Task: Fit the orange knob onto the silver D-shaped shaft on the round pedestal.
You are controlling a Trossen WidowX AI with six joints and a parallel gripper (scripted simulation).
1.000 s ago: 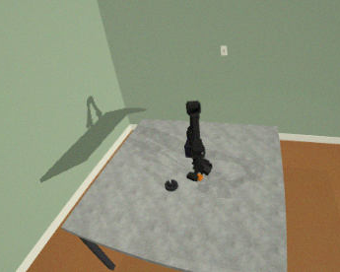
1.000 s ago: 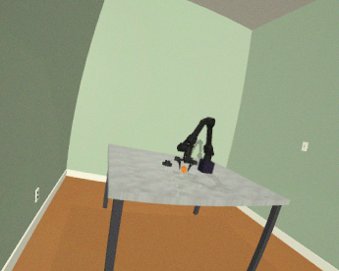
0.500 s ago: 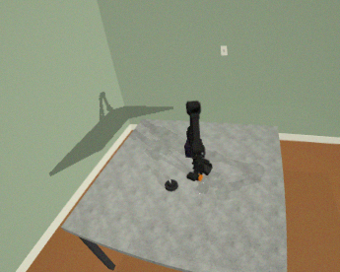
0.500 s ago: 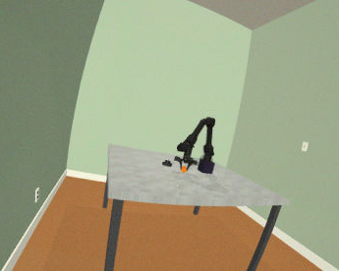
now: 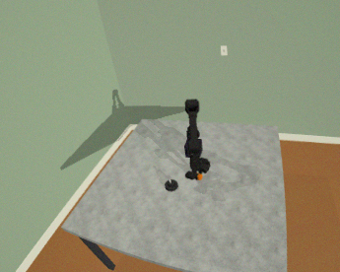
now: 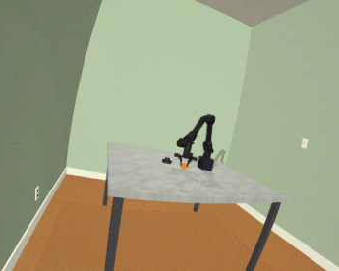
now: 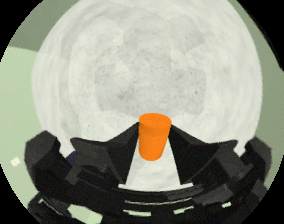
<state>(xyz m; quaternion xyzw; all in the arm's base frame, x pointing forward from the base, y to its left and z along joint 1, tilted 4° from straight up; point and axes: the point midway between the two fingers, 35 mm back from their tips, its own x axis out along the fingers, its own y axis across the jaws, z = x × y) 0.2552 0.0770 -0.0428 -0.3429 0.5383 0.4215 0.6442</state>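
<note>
Right now the dark round pedestal is 17 cm to the right of my gripper tip, 8 cm ahead of it and 2 cm above it. Also, from my gripper tip: orange knob (1 cm above).
</note>
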